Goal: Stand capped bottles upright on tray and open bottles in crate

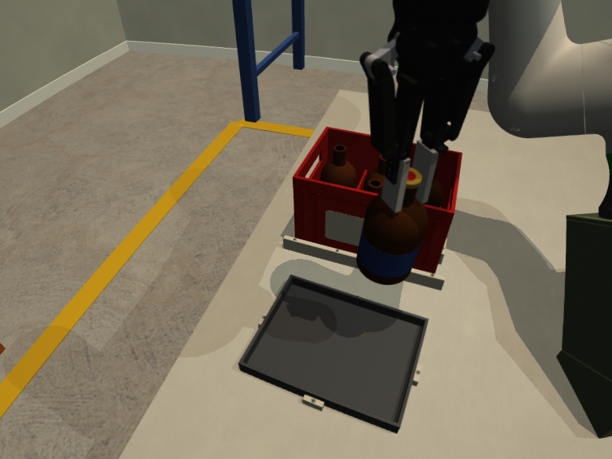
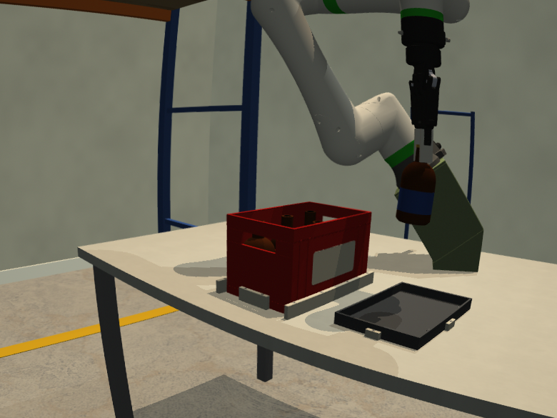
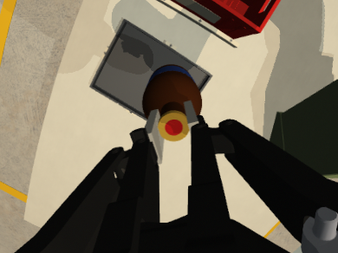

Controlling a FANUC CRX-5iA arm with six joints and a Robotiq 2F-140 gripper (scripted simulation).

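My hand is 8 cm above the capped bottle and 1 cm short of it. Also, from my hand: red crate: 26 cm below, 25 cm to the right, 8 cm ahead; dark tray: 33 cm below, 5 cm ahead, 3 cm to the left.
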